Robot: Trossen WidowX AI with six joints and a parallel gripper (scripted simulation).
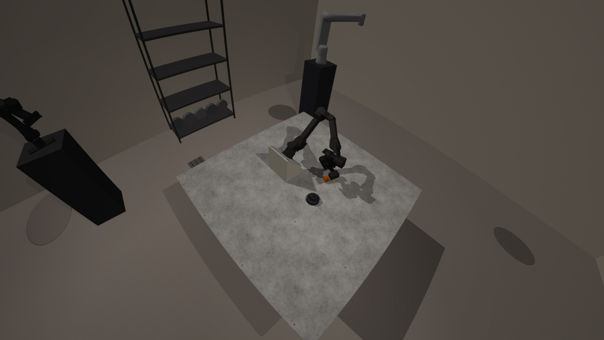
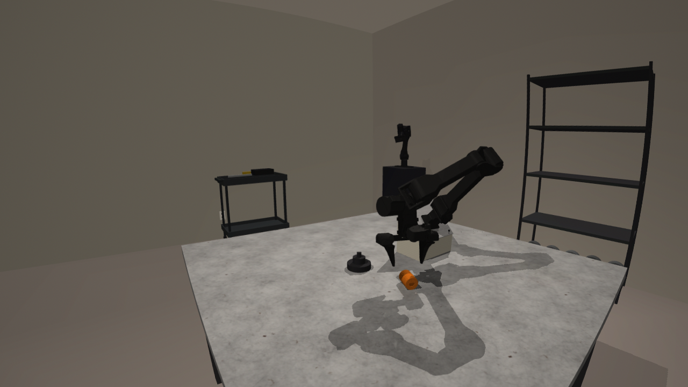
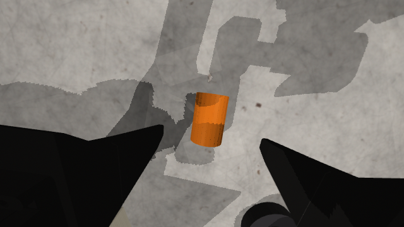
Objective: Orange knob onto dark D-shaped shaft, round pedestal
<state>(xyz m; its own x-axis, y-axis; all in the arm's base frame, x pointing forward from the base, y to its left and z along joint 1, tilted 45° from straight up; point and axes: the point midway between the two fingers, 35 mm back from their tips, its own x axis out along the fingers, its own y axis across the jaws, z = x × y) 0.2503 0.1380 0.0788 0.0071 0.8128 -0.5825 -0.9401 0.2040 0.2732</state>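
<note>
Right now the orange knob is 5 cm below my gripper tip and 1 cm to the left of it. From my gripper tip the other things lie so: dark round pedestal 19 cm to the right, 6 cm ahead, 4 cm below.
</note>
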